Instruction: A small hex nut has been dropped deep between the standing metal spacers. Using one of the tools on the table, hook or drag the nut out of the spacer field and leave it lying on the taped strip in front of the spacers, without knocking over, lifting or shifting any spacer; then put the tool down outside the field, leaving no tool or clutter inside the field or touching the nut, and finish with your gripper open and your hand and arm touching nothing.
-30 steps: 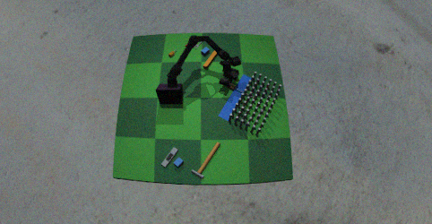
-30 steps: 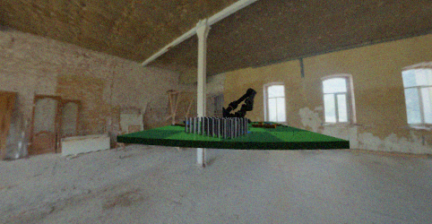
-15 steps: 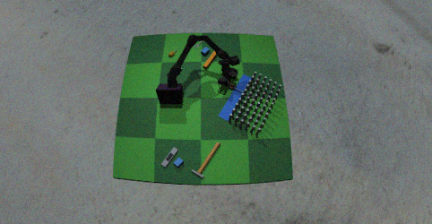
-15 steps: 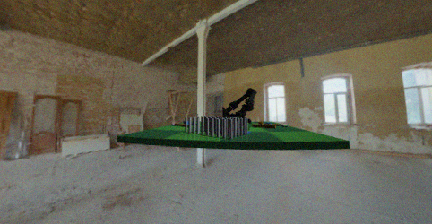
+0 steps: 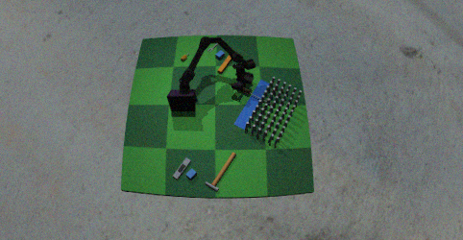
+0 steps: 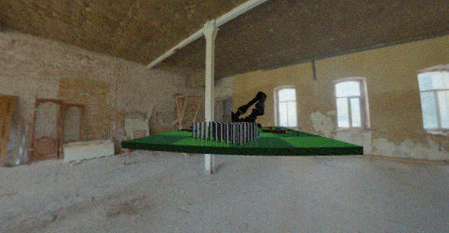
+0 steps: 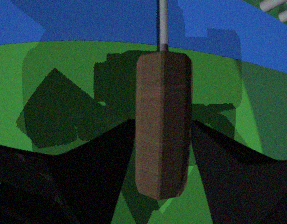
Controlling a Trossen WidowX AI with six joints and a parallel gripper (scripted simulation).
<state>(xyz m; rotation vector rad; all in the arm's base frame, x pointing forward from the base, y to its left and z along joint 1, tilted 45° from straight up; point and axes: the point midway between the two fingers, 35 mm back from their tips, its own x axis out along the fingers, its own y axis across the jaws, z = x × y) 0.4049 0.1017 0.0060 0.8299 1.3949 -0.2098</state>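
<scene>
My gripper tip is now 60 mm short of the blue taped strip, 100 mm to the left of it and 20 mm above it. The rest, counted from my gripper tip: orange bar: 80 mm behind, 260 mm to the left; red stick: 210 mm behind, 480 mm to the left, 10 mm below; grey block: 460 mm behind, 520 mm to the right.
</scene>
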